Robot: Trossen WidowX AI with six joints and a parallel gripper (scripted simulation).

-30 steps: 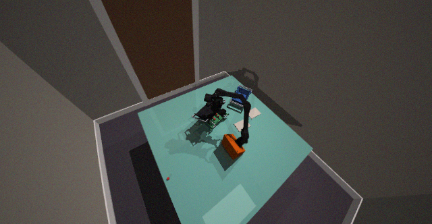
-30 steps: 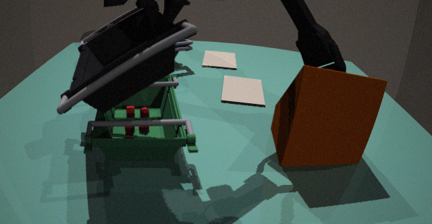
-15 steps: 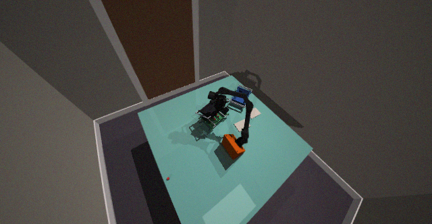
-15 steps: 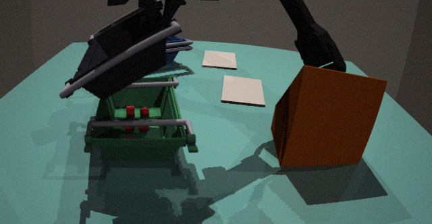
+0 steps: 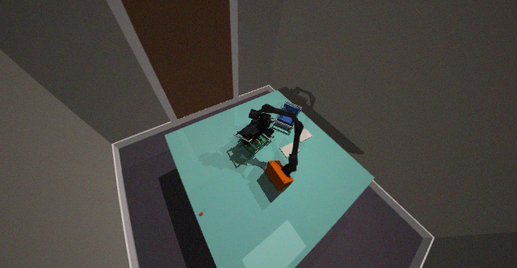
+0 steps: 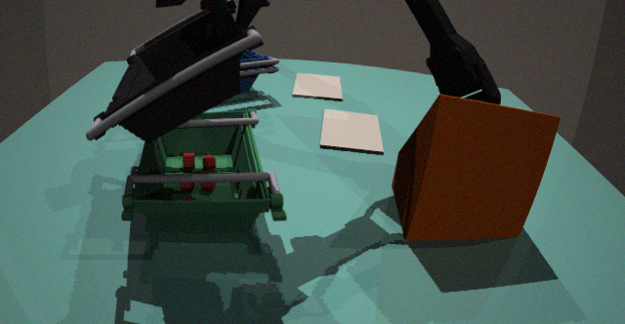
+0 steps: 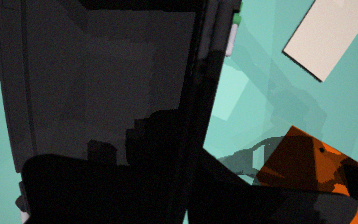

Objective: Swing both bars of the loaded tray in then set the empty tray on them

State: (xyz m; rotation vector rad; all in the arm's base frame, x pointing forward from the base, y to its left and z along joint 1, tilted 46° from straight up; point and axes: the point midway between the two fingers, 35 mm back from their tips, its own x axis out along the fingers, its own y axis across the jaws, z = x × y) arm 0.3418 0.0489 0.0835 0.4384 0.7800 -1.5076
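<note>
Now: gripper tip 7 cm short of the black tray and 1 cm to the right of it.
</note>
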